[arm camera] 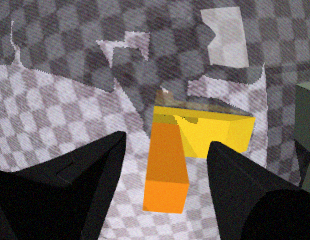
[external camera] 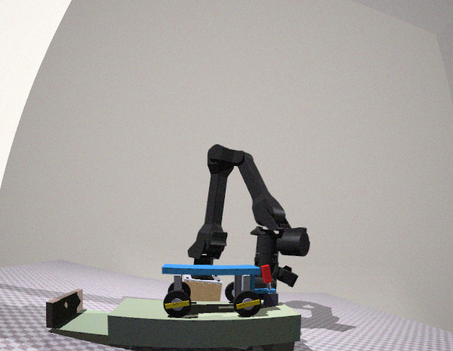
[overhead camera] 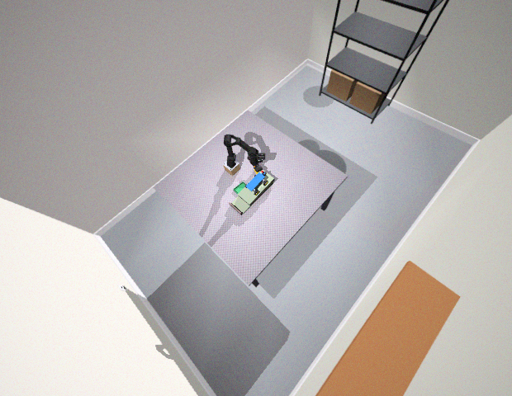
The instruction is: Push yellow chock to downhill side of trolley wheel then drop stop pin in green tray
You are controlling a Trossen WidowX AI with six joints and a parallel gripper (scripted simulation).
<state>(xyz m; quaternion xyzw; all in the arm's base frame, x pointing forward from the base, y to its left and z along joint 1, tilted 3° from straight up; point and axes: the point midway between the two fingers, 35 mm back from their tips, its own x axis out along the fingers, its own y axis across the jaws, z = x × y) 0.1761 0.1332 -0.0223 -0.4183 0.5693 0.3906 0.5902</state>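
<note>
My gripper tip is 20 mm short of the yellow chock, 10 mm to the left of it and 10 mm above it. Also, from my gripper tip: red-headed stop pin (130 mm ahead, 100 mm above, 40 mm to the right); pale green ramp (160 mm to the right, 150 mm ahead, 10 mm above); blue-decked trolley (150 mm to the right, 150 mm ahead, 80 mm above).
</note>
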